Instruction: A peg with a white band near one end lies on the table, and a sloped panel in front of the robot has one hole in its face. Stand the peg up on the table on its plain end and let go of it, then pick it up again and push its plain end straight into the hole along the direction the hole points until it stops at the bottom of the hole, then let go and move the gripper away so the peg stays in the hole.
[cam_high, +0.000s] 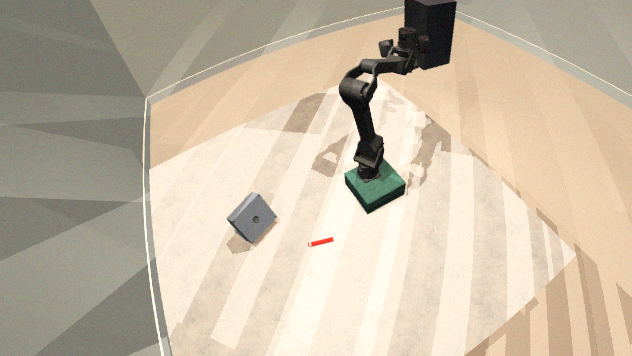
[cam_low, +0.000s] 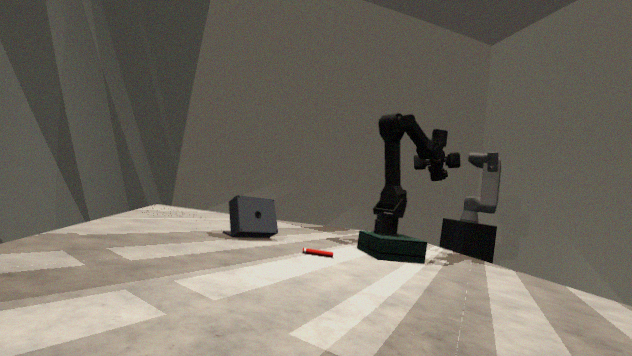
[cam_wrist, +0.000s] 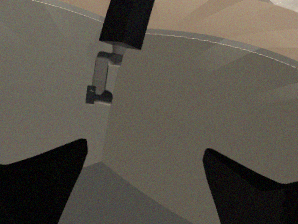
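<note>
Right now my gripper tip is 60 cm short of the red peg, 44 cm to the right of it and 36 cm above it. Also, from my gripper tip: grey sloped panel 76 cm ahead, 29 cm to the left, 31 cm below.
</note>
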